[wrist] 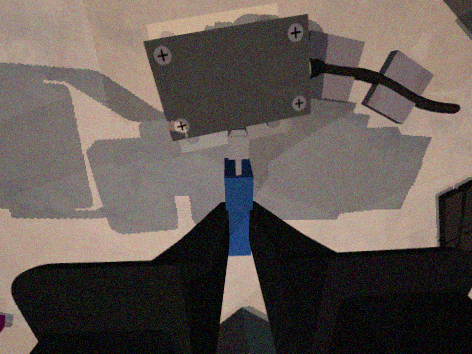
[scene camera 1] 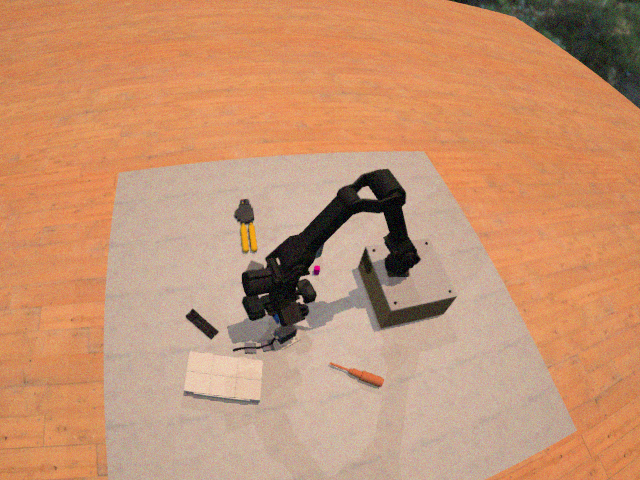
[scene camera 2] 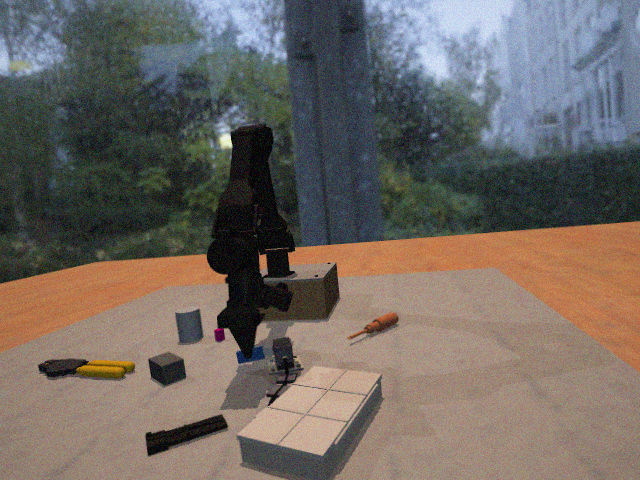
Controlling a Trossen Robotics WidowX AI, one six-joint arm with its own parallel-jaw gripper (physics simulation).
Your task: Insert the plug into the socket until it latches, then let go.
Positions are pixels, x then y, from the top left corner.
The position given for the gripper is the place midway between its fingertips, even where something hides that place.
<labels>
The gripper (scene camera 2: pixel 249 357) grips a blue plug (wrist: pixel 238 177). A dark cube (scene camera 2: pixel 166 368) rests on the table.
</labels>
